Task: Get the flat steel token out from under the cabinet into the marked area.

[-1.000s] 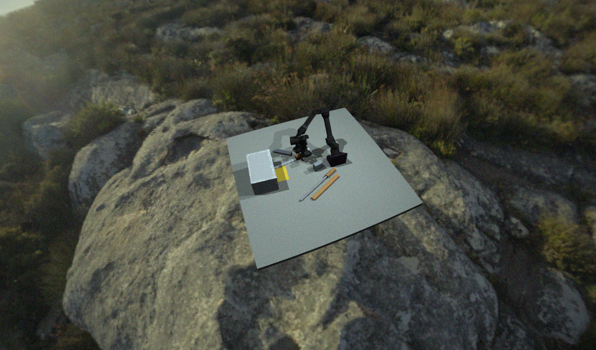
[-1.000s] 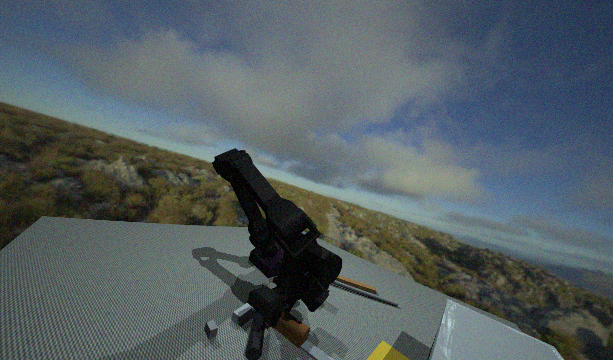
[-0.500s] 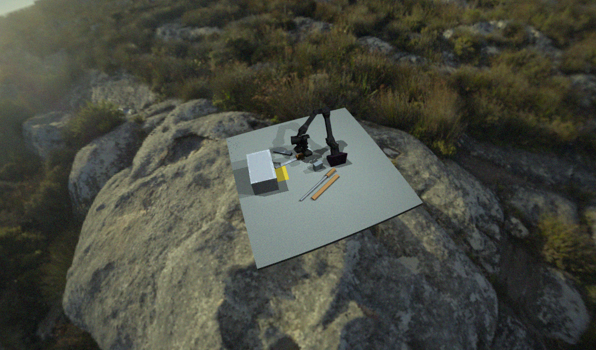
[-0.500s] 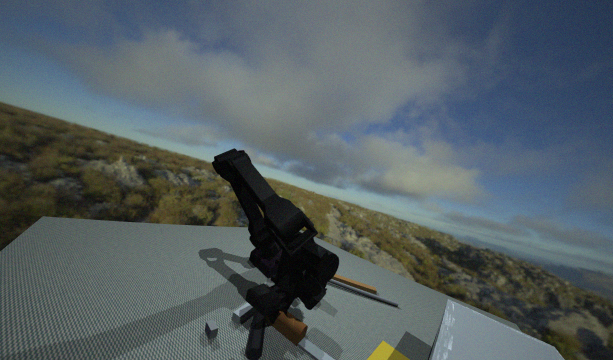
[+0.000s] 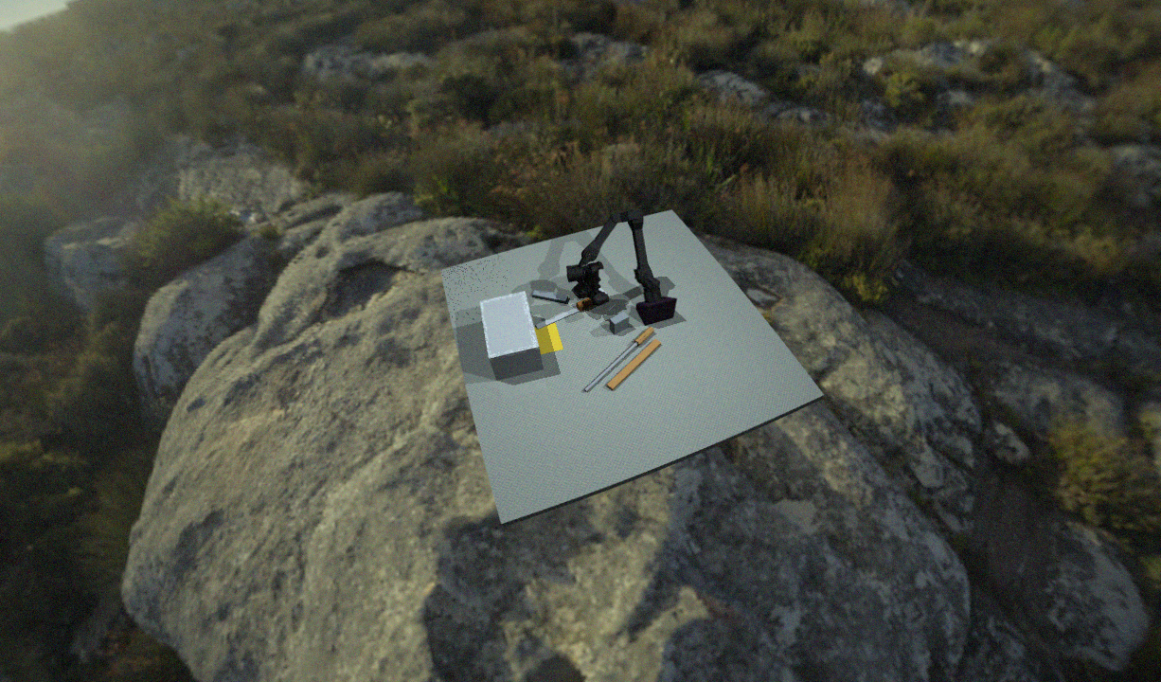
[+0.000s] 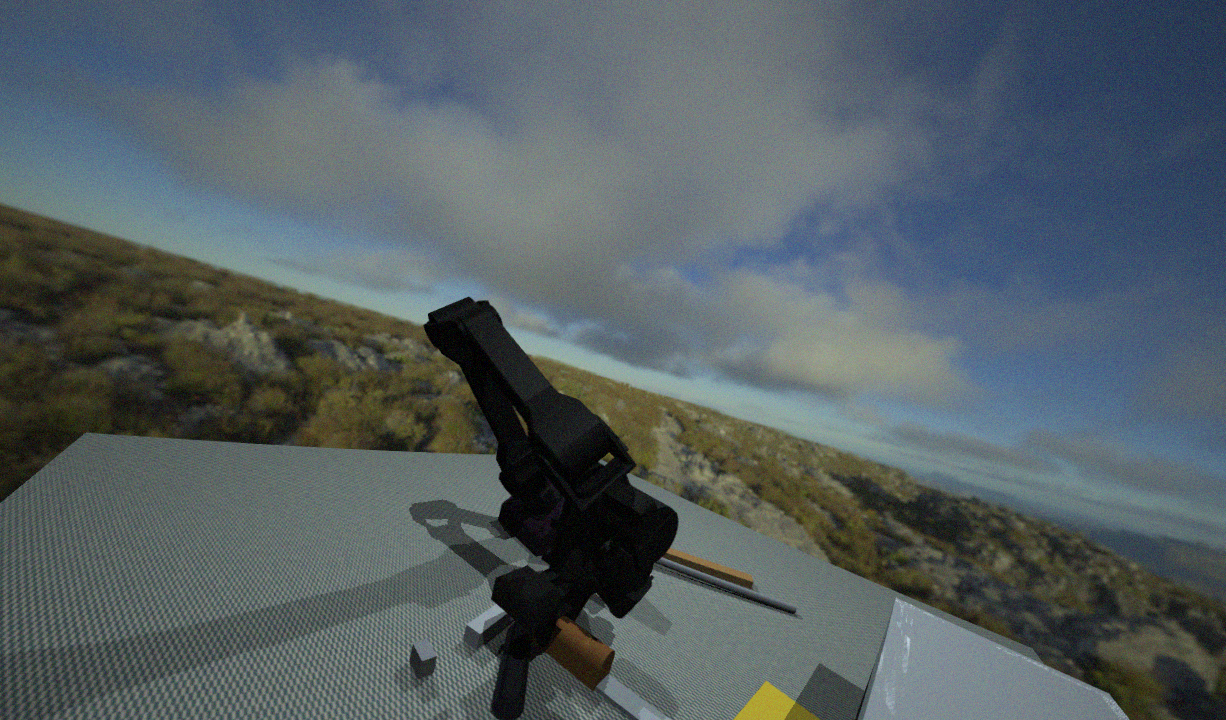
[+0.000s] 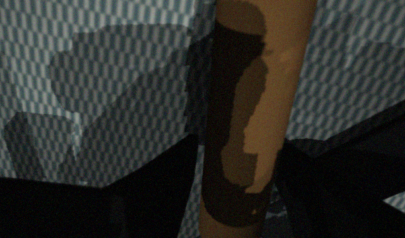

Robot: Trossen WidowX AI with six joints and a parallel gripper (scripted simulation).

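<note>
My gripper tip is now 6 cm past the grey bar and 4 cm to the left of it. Round my gripper tip: grey block: 4 cm behind, 18 cm to the left, 2 cm above; small grey cube: 5 cm behind, 14 cm to the right; wooden stick: 1 cm behind, 37 cm to the left.
</note>
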